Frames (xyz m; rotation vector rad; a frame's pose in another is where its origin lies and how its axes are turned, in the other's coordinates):
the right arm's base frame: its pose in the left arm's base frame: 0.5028 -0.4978 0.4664 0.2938 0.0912 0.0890
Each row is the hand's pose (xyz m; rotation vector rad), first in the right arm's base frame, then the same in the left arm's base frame.
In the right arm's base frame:
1: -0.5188 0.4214 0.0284 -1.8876 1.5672 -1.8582
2: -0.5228 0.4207 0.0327 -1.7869 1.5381 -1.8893
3: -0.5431 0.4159 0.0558 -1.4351 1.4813 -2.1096
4: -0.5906 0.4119 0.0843 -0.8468 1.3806 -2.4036
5: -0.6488 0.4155 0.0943 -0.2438 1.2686 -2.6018
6: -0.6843 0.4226 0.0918 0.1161 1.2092 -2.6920
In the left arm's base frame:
1: -0.0402 -0.1565 0.6567 -1.8954 1.6465 -1.4338
2: -0.0437 -0.1587 0.6609 -1.7950 1.6360 -1.4719
3: -0.0611 -0.1719 0.6830 -1.4700 1.6455 -1.7106
4: -0.1050 -0.1887 0.7127 -0.9251 1.6410 -2.0517
5: -0.1619 -0.1939 0.7277 -0.3583 1.6099 -2.3163
6: -0.1979 -0.1900 0.7301 -0.0202 1.5916 -2.4524

